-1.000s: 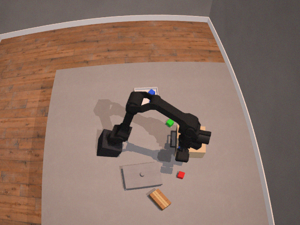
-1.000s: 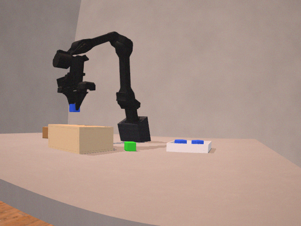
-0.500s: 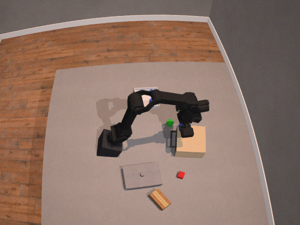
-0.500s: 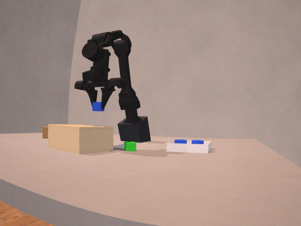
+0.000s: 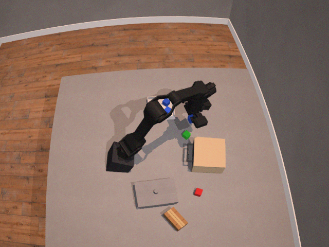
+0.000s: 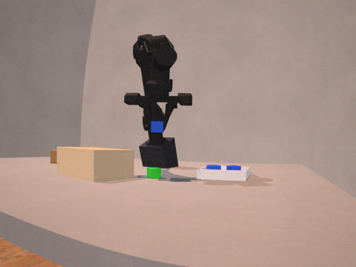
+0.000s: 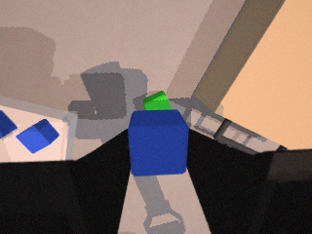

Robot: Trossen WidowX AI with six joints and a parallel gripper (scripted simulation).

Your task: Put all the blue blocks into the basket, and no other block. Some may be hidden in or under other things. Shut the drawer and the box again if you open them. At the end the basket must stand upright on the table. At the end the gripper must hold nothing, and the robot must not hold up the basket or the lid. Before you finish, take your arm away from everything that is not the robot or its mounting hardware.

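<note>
My hand is 10 cm past the white basket, 19 cm to the right of it and 16 cm above it. The rest, counted from my hand: green block (2 cm behind, 1 cm to the right, 16 cm below); then tan drawer cabinet (5 cm ahead, 17 cm to the right, 13 cm below); then red block (6 cm behind, 34 cm to the right, 16 cm below).
</note>
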